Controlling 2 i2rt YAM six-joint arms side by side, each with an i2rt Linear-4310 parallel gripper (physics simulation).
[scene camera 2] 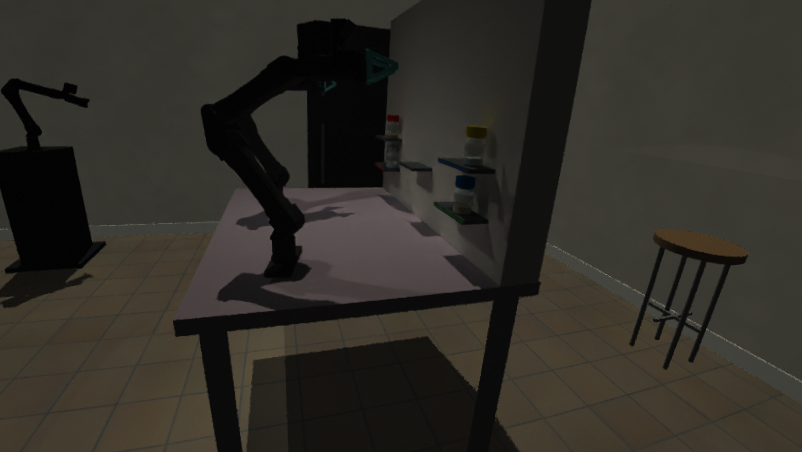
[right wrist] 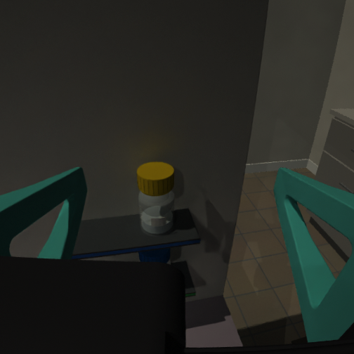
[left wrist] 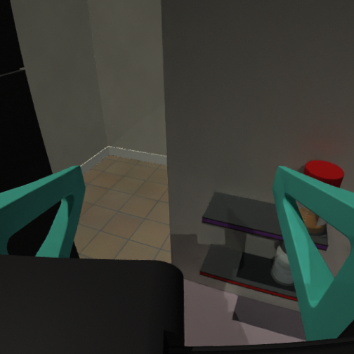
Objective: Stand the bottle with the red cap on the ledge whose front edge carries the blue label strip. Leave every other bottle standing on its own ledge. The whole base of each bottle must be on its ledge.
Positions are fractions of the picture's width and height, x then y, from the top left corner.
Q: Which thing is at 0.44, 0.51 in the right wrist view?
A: A yellow-capped bottle.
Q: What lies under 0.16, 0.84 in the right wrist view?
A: The right gripper.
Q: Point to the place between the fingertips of the left gripper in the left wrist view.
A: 0.50, 0.50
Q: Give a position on a red-strip ledge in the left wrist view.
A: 0.65, 0.75
